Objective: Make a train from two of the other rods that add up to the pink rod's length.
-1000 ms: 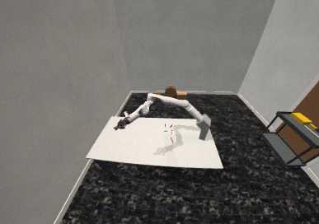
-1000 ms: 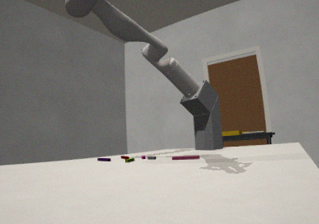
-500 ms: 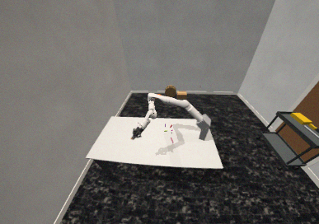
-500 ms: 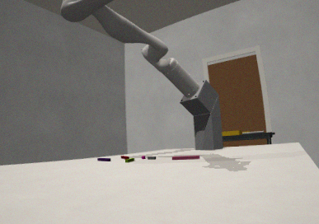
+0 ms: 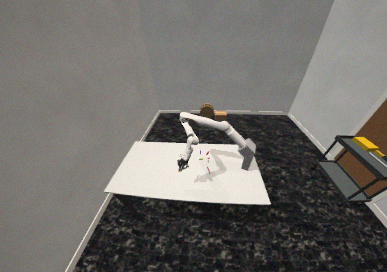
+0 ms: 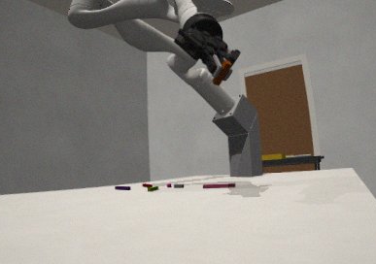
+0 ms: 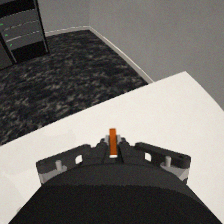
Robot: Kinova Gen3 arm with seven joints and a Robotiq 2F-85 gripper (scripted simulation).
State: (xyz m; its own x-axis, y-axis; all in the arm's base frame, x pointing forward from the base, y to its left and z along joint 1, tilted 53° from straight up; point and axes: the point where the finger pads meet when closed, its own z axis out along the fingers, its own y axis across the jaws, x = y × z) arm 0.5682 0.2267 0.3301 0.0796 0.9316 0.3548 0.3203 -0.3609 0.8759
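My hand is 37 cm past the grey rod, 21 cm above it and 16 cm to the left of it. The rest, counted from my hand: pink rod 32 cm behind, 21 cm below, 3 cm to the right; lime rod 30 cm behind, 22 cm to the right, 21 cm below; orange rod 1 cm below, 1 cm ahead.
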